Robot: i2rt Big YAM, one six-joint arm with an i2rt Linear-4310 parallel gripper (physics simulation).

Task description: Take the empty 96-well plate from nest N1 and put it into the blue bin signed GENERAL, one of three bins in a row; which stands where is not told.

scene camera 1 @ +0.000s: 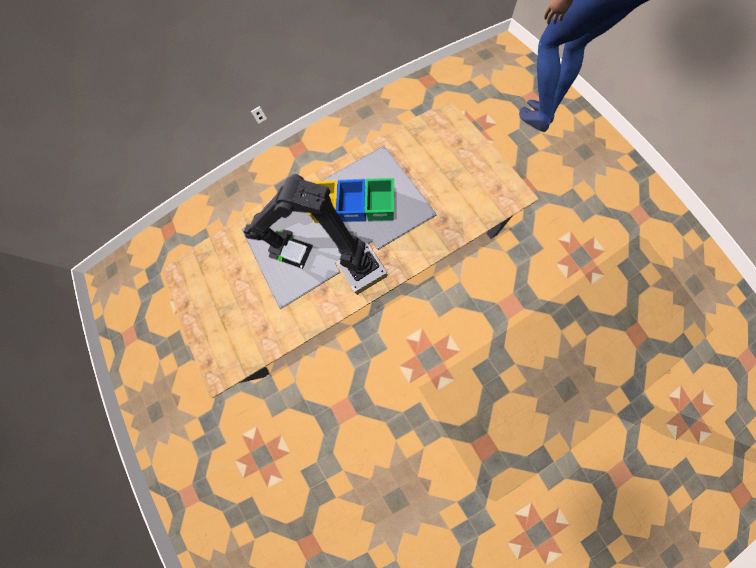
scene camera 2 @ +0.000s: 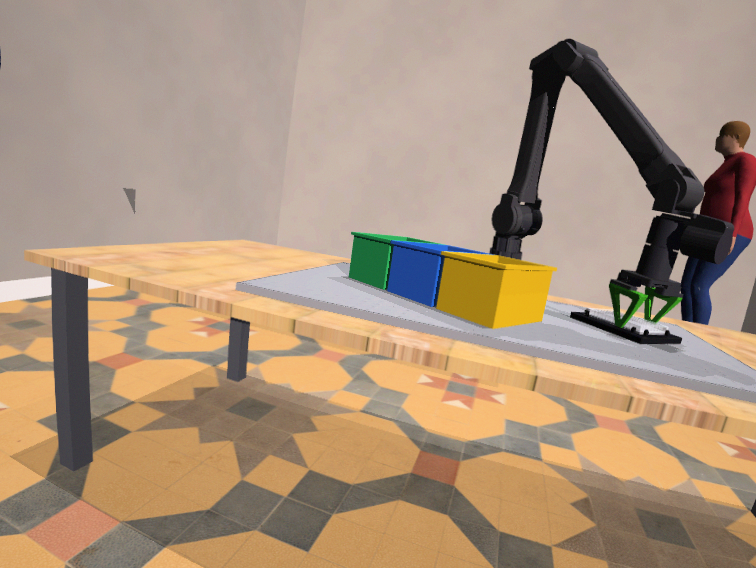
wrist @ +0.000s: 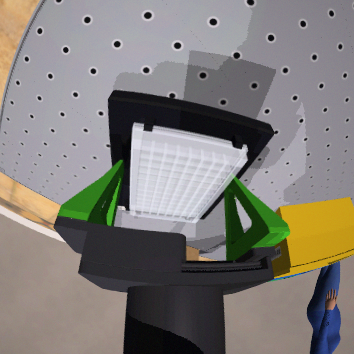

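Where they show: gripper, fingertip midpoint: (scene camera 1: 288, 250) (scene camera 2: 633, 326) (wrist: 176, 170); arm's base, origin of the base link: (scene camera 1: 363, 266).
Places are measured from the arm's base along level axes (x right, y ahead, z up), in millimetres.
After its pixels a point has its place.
Observation:
The clear-white 96-well plate (scene camera 1: 293, 251) @[x -226, y 260, z -29 mm] (scene camera 2: 657, 327) @[x -275, y 319, z -29 mm] (wrist: 182, 172) @[x -253, y 300, z -28 mm] sits in its black nest (scene camera 2: 663, 338) @[x -282, y 339, z -43 mm] (wrist: 120, 117) @[x -314, y 297, z -41 mm] on the grey board. The nest's N1 label cannot be read. My gripper (scene camera 1: 282, 245) @[x -246, y 287, z -41 mm] (scene camera 2: 637, 322) @[x -246, y 287, z -41 mm] (wrist: 176, 170) @[x -246, y 287, z -41 mm] is open, with its green fingers pointing down, one on each side of the plate. The tips are low, close to the plate's height. Nothing is held, and whether a finger touches the plate cannot be told. The blue bin (scene camera 1: 351, 195) @[x 152, y 352, z -47 mm] (scene camera 2: 415, 274) @[x 169, y 368, z -6 mm] stands in the middle of the row; its sign is not legible.
The yellow bin (scene camera 1: 330, 189) @[x 81, y 421, z -11 mm] (scene camera 2: 519, 299) @[x -14, y 418, z -9 mm] (wrist: 315, 235) @[x -40, y 381, z 2 mm] is the bin nearest the nest, partly under the arm in scene camera 1. The green bin (scene camera 1: 380, 195) @[x 266, y 268, z -48 mm] (scene camera 2: 368, 262) @[x 282, y 290, z -9 mm] is at the row's far end. The bins stand on the grey perforated board (scene camera 1: 409, 210) @[x 334, y 123, z -53 mm] (wrist: 175, 70) @[x -310, y 343, z -53 mm].

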